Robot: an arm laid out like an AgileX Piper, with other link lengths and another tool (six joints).
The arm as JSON. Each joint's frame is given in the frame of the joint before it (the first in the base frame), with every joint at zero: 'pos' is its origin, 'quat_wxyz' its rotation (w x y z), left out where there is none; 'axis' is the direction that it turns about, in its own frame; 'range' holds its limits. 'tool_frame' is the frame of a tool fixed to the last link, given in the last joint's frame.
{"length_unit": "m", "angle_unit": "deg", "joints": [
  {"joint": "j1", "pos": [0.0, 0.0, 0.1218], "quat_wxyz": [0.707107, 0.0, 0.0, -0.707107], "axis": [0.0, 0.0, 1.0], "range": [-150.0, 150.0]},
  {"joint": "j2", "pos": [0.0, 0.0, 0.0], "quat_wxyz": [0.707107, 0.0, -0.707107, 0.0], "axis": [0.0, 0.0, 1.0], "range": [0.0, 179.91]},
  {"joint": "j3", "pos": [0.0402, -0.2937, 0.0], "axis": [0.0, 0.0, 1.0], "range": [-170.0, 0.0]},
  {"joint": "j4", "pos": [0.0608, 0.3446, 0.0], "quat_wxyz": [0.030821, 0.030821, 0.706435, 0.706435], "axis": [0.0, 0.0, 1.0], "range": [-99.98, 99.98]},
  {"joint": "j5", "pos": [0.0, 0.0, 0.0], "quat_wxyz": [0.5, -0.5, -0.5, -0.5], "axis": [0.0, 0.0, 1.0], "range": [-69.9, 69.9]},
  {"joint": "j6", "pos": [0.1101, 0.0, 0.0], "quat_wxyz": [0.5, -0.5, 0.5, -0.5], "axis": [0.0, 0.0, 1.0], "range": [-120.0, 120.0]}
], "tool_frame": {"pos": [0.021, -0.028, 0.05], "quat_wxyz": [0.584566, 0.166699, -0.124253, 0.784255]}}
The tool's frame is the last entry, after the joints.
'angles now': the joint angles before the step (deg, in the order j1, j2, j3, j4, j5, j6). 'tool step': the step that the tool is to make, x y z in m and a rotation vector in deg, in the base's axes. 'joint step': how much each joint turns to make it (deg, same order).
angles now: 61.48, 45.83, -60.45, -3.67, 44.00, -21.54
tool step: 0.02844, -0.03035, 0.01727, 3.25, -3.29, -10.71
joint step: -4.39, -2.91, 0.20, -9.34, -0.95, 8.25
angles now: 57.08, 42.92, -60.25, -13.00, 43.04, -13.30
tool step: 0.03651, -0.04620, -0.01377, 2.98, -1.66, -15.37
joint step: -7.48, -5.19, 6.13, -11.91, -1.66, 12.64
